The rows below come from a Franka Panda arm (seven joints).
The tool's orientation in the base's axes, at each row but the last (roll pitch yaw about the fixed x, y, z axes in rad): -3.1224, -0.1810, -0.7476; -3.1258, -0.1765, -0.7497; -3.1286, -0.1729, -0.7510; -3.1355, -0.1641, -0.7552; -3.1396, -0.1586, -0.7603; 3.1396, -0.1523, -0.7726; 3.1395, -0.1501, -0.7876; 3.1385, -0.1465, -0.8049
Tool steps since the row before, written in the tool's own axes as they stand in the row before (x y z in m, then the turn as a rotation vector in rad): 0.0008, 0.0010, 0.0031, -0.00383, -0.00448, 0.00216; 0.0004, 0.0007, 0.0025, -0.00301, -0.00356, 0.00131; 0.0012, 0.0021, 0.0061, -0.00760, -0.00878, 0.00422; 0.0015, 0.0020, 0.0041, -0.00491, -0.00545, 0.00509; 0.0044, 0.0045, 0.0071, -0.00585, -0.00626, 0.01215; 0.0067, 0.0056, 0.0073, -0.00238, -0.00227, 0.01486; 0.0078, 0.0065, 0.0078, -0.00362, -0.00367, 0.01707; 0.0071, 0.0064, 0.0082, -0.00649, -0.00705, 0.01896
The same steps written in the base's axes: 0.0003, -0.0016, -0.0029, 0.00058, 0.00562, -0.00273; 0.0002, -0.0011, -0.0024, 0.00043, 0.00449, -0.00176; 0.0003, -0.0030, -0.0058, 0.00107, 0.01108, -0.00535; 0.0002, -0.0029, -0.0038, 0.00083, 0.00674, -0.00579; 0.0009, -0.0070, -0.0063, 0.00153, 0.00721, -0.01291; 0.0016, -0.0094, -0.0062, 0.00149, 0.00167, -0.01505; 0.0016, -0.0109, -0.0065, 0.00185, 0.00329, -0.01743; 0.0011, -0.0104, -0.0071, 0.00251, 0.00748, -0.01973
